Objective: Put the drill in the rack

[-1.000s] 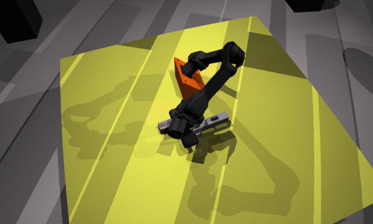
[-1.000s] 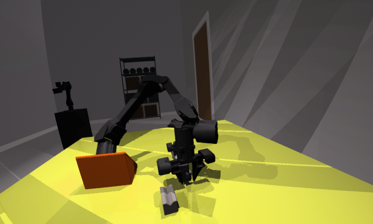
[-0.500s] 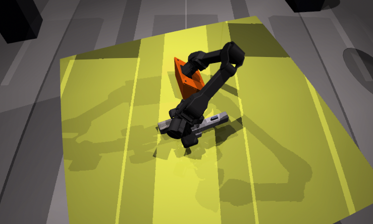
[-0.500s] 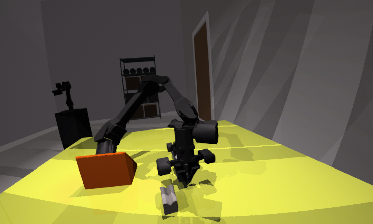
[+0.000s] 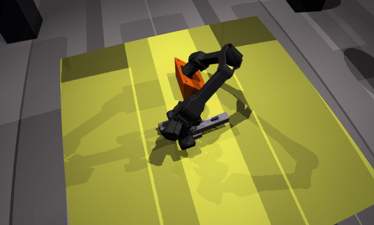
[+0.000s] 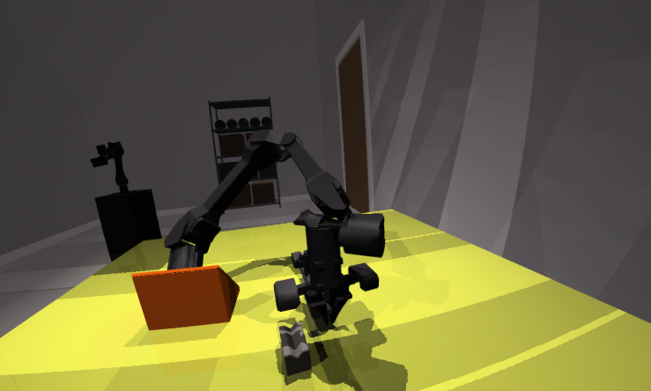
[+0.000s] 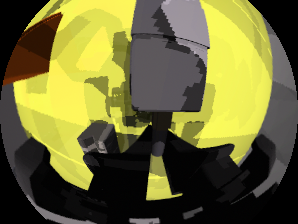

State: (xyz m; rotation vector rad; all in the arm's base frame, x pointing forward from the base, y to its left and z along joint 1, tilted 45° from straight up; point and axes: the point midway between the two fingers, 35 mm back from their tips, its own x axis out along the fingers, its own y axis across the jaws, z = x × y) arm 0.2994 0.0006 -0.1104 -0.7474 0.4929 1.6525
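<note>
Right now my gripper tip is 5 cm to the right of the drill, 3 cm below it and 1 cm past it. Also, from my gripper tip: dark key: 16 cm to the left, 4 cm above, 3 cm behind; then grey v-grooved rack: 6 cm behind, 5 cm to the right; then grey housing block: 12 cm to the left, 3 cm behind, 3 cm above.
</note>
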